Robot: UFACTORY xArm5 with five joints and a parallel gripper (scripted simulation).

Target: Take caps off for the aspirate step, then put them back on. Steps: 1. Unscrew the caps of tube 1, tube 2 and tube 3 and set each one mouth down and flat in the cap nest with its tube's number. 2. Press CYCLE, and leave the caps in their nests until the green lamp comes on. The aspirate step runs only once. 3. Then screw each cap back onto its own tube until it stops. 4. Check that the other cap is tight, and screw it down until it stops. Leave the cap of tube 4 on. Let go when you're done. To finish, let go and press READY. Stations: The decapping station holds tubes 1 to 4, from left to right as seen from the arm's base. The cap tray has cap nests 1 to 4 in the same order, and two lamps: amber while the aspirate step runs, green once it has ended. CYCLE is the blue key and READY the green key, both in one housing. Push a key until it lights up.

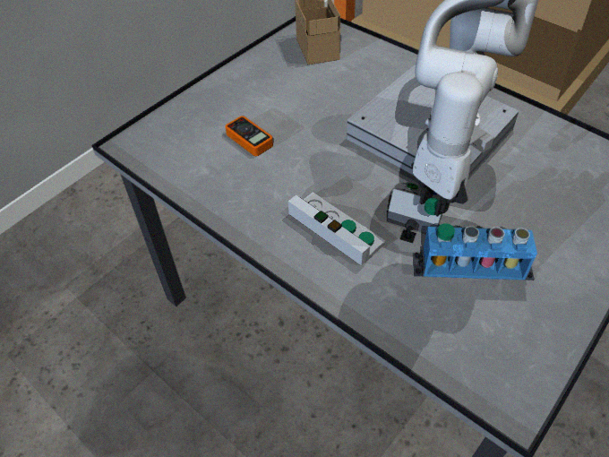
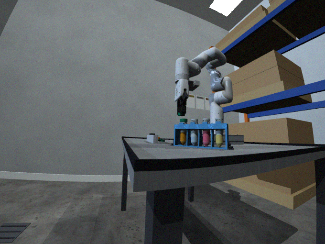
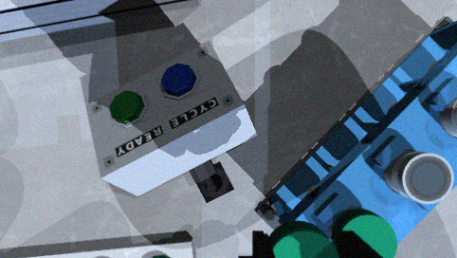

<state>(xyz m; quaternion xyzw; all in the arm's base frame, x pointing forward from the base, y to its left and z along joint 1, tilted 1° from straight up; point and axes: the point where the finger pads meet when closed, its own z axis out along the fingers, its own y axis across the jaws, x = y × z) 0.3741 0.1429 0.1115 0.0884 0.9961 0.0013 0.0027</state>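
Now: hand 110 mm past the blue key, 60 mm to the left of it and 110 mm above it. Round my hand: green key (100 mm behind, 100 mm to the right, 110 mm below); key housing (90 mm behind, 80 mm to the right, 120 mm below); threaded neck (20 mm behind, 90 mm to the left, 60 mm below).
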